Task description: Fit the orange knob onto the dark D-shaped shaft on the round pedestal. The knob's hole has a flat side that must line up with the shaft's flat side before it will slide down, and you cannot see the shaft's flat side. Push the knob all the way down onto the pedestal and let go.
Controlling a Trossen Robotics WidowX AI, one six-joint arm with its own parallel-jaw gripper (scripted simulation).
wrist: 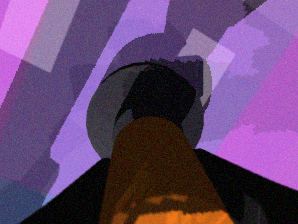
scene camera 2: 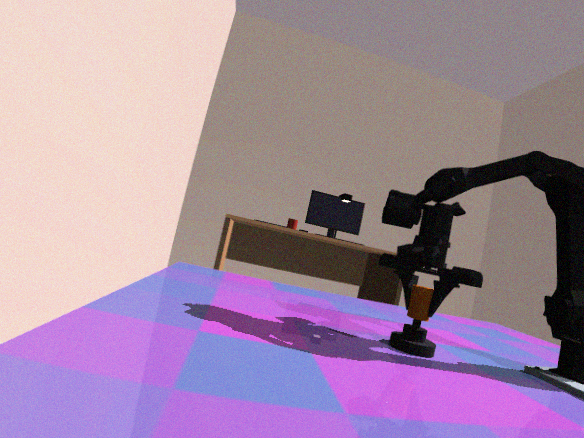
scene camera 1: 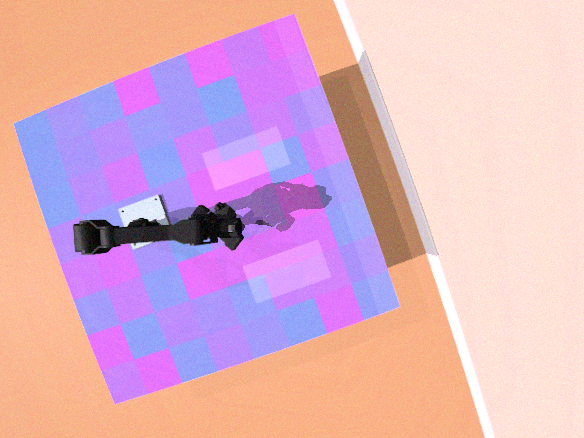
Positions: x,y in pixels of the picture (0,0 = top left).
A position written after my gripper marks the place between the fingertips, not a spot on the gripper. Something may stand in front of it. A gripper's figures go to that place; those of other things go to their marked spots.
Labels:
My gripper [wrist: 152,161] is 11 cm from the lens. An orange knob [wrist: 153,166] is 7 cm from the lens. A round pedestal [wrist: 144,89] is 15 cm from the lens. The marked spots on the round pedestal and the orange knob are 9 cm apart.

